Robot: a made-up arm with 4 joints.
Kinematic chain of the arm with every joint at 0, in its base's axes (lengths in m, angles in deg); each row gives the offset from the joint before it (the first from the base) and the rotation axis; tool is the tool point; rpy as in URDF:
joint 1: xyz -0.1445 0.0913 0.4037 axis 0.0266 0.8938 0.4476
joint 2: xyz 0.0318 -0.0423 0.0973 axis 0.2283 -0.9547 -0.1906
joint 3: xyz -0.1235 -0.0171 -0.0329 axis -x
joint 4: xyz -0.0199 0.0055 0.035 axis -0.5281 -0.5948 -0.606
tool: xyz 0.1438 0.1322 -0.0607 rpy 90 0 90
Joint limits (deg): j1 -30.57..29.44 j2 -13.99..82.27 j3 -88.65..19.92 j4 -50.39..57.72
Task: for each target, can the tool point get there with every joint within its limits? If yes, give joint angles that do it. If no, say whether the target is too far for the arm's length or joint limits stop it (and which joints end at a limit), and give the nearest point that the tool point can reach.
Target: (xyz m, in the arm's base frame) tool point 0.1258 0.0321 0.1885
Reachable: no: joint limits stop it (at a limit: joint 1, joint 2, joint 3, joint 4) | nearest point -0.0160 0.0091 0.4148 | short by 0.268 m
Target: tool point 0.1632 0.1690 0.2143
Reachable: no: joint limits stop it (at a limit: joint 1, joint 3) | nearest point -0.0182 0.1785 0.4180 | short by 0.273 m
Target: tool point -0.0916 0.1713 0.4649
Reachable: yes | joints -0.34 17.02 -4.31 0.92
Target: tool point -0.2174 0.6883 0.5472
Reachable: no: too far | nearest point -0.1254 0.2772 0.4508 | short by 0.432 m
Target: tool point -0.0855 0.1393 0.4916
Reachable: yes | joints 3.12 -3.18 -24.76 13.47
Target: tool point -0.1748 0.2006 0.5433
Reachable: yes | joints 17.24 34.14 -30.91 -33.11
